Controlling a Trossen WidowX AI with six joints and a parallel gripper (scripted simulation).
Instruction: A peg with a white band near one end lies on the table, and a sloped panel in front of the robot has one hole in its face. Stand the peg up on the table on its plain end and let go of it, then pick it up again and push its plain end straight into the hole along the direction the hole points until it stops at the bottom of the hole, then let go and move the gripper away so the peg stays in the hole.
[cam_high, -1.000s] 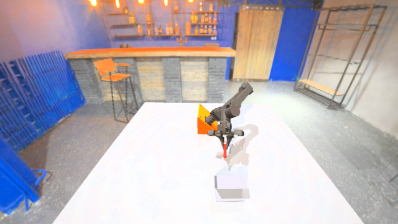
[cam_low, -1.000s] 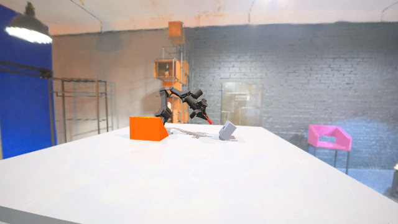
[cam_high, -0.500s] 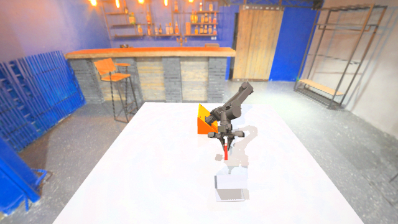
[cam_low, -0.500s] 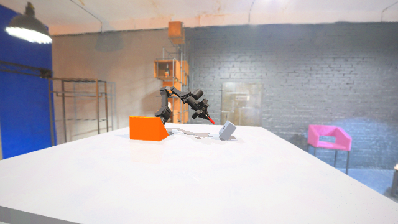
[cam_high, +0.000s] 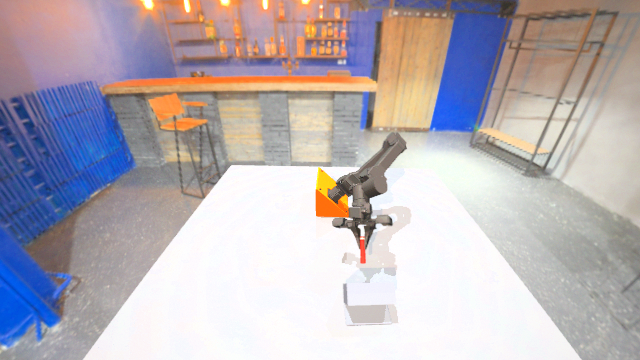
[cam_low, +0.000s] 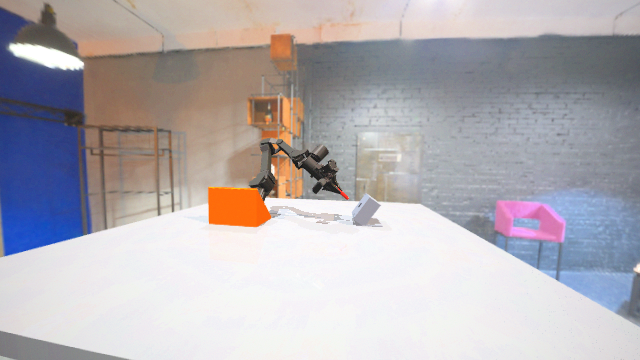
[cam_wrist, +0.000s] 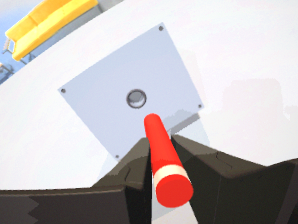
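My gripper tip is now 10 cm short of the grey sloped panel, 1 cm to the right of it and 7 cm above it. The rest, counted from my gripper tip: red peg (1 cm behind, 1 cm above).
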